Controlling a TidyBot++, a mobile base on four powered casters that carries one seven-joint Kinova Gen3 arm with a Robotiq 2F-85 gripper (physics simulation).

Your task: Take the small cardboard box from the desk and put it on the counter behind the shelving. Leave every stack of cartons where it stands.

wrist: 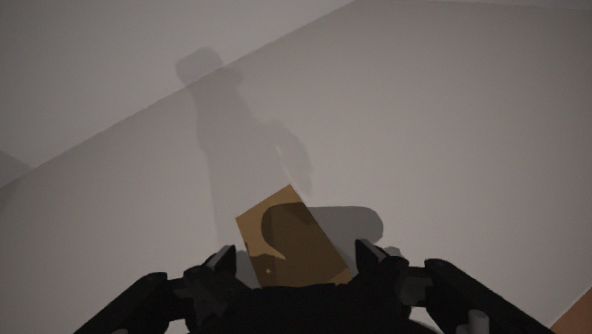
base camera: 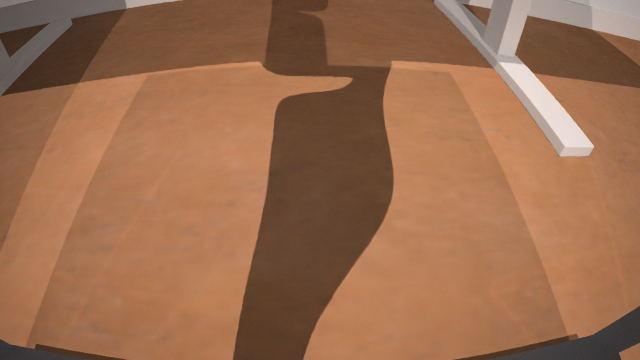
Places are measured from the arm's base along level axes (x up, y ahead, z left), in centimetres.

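Pixels of known places: gripper, fingertip midpoint: (wrist: 296, 255).
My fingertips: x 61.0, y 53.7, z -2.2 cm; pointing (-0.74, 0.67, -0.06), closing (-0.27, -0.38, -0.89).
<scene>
Behind a point stands the place of what it marks.
The small cardboard box (wrist: 300, 240) @[y 54.8, x 60.3, z -2.9 cm] is brown and lies on the pale desk top (wrist: 425, 125) @[y 61.7, x 55.4, z -23.3 cm] in the wrist view, low in the middle, turned at an angle to the gripper. Its near end is hidden behind the gripper's dark body. My gripper (wrist: 296, 255) @[y 53.7, x 61.0, z -2.2 cm] is open, with one fingertip on each side of the box as seen from the wrist; the gap in height between fingers and box is hard to judge. The gripper's shadow falls across the box and the desk. The counter, the shelving and the carton stacks do not show in either view.
In the base camera view a white desk leg with a long foot (base camera: 545, 105) stands on the brown floor (base camera: 175, 200) @[y 39.0, x -39.6, z 16.1 cm] at the right. Another white foot (base camera: 42, 42) shows at the upper left. A pale wall (wrist: 100, 50) @[y 121.6, x 71.0, z 19.7 cm] meets the desk's far edge in the wrist view.
</scene>
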